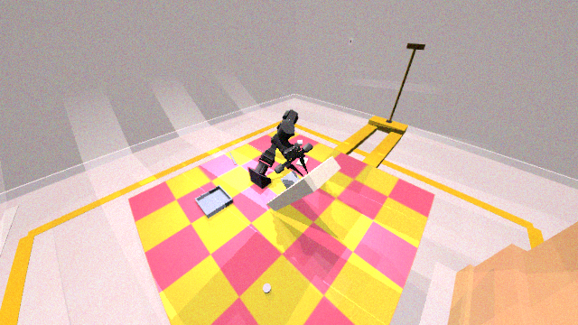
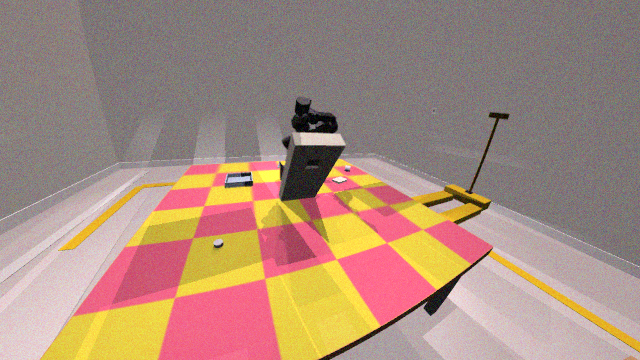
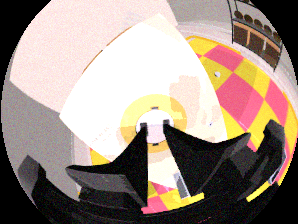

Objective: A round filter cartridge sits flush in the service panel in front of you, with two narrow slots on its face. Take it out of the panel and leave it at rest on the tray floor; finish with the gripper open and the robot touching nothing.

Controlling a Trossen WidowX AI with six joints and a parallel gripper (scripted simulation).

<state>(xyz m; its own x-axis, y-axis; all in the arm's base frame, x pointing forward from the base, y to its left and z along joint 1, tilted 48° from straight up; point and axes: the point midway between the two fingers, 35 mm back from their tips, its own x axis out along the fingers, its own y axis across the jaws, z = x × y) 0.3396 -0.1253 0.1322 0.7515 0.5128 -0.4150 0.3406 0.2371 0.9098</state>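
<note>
Right now my gripper tip is 1 cm short of the round filter cartridge and 1 cm above it. The rest, counted from my gripper tip: grey tray: 39 cm behind, 30 cm to the right, 26 cm below; then flat white block: 32 cm to the left, 30 cm behind, 26 cm below; then service panel: 9 cm below, 3 cm behind.
</note>
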